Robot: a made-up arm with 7 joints. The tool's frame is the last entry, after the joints. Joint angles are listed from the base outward. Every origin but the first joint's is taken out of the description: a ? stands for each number. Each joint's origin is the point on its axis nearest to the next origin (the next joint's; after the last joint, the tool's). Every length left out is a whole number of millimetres.
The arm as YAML. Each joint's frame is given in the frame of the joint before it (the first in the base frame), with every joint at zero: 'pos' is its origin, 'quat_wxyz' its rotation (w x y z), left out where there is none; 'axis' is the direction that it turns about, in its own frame. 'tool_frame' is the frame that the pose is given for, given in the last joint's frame.
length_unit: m
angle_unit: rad
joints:
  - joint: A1
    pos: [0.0, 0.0, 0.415]
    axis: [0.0, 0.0, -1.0]
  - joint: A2
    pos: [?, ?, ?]
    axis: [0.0, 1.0, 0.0]
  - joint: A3
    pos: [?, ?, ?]
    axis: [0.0, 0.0, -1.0]
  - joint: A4
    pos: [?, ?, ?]
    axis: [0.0, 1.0, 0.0]
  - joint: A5
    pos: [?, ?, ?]
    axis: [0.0, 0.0, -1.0]
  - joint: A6
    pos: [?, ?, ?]
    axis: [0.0, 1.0, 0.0]
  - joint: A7
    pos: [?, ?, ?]
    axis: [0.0, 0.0, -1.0]
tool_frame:
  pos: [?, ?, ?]
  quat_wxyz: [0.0, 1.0, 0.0, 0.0]
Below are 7 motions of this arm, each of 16 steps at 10 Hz.
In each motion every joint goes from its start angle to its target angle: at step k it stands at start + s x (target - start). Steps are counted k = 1, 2, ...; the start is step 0. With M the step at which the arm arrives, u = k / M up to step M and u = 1 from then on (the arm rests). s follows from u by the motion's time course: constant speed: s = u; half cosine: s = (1 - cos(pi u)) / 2; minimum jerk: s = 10 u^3 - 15 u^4 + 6 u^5.
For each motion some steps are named. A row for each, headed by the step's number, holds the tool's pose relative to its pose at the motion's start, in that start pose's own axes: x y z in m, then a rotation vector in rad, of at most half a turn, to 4 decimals.
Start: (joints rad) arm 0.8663 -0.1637 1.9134 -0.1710 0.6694 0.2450 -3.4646
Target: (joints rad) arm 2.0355 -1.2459 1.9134 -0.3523 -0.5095 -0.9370 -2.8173
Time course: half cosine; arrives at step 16
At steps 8, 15, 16:
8: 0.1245 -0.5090 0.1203 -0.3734 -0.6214 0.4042
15: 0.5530 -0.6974 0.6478 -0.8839 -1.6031 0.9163
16: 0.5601 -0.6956 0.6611 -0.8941 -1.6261 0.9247

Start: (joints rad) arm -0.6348 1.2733 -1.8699 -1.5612 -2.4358 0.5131 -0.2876
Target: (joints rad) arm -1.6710 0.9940 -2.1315 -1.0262 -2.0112 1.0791 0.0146
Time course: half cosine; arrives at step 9
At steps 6, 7, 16:
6: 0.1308 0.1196 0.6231 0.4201 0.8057 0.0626
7: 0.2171 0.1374 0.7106 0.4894 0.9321 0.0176
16: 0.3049 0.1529 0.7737 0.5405 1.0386 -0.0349

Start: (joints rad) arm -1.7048 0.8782 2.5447 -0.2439 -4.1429 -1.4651 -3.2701
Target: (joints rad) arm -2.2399 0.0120 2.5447 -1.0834 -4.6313 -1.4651 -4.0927
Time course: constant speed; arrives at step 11
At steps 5, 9, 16:
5: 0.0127 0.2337 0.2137 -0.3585 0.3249 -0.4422
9: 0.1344 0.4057 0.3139 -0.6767 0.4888 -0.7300
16: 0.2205 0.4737 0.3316 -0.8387 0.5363 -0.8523

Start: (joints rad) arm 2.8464 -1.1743 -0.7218 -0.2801 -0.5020 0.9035 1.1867
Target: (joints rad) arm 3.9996 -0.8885 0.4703 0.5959 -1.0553 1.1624 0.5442
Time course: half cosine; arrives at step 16
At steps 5, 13, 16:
5: 0.1275 -0.2416 -0.1329 -0.3640 -0.3778 -0.0188
13: 0.5969 -0.6436 0.0048 -0.3347 -1.7488 0.1846
16: 0.6282 -0.6481 0.0389 -0.2011 -1.8505 0.2531

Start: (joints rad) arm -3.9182 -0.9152 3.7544 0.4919 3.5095 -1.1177 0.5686
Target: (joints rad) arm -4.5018 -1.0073 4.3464 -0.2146 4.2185 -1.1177 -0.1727
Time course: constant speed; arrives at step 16
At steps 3, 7, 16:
3: 0.0445 -0.0132 0.0886 -0.2582 -0.0640 -0.0696
7: 0.0901 -0.0131 0.2331 -0.5935 -0.2153 -0.1933
16: 0.0856 0.0849 0.6191 -1.2410 -0.8159 -0.5798

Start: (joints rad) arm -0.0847 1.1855 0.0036 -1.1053 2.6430 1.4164 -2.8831
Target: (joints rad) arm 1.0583 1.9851 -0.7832 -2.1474 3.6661 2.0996 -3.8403
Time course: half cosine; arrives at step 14
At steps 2, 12, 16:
2: -0.0262 0.0373 -0.0118 -0.0691 0.0816 -0.0057
12: -0.6126 0.3351 -0.3182 -2.5614 0.4662 -0.0008
16: -0.6423 0.3350 -0.3320 -2.7300 0.3703 0.0466

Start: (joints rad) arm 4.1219 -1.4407 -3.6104 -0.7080 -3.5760 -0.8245 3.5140
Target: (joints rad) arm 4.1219 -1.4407 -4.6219 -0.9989 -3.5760 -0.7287 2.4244
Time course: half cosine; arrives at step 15
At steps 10, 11, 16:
10: -0.0171 0.1466 0.0928 -0.1014 0.5253 -1.4619
11: -0.0079 0.1645 0.1044 -0.1271 0.5903 -1.6227
16: 0.0168 0.1976 0.1269 -0.1874 0.7246 -1.9318

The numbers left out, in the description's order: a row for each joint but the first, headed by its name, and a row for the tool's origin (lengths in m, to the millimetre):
A2: 0.0 -0.017 0.0
A3: 0.0 0.0 0.649
A4: 0.0 -0.014 0.0
A5: 0.0 0.0 0.249
A6: 0.0 0.0 0.0
A7: 0.0 0.0 0.137
tool: 0.0 0.0 0.0

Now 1 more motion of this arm.
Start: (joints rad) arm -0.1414 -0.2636 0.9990 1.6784 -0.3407 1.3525 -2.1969
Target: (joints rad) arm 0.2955 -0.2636 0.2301 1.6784 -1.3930 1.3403 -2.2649
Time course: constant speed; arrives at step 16
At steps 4, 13, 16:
4: 0.0404 0.0531 0.0015 0.1601 -0.1914 0.0150
13: 0.1123 0.1791 0.0243 0.5881 -0.5357 0.0181
16: 0.1299 0.2190 0.0357 0.7477 -0.6229 0.0032

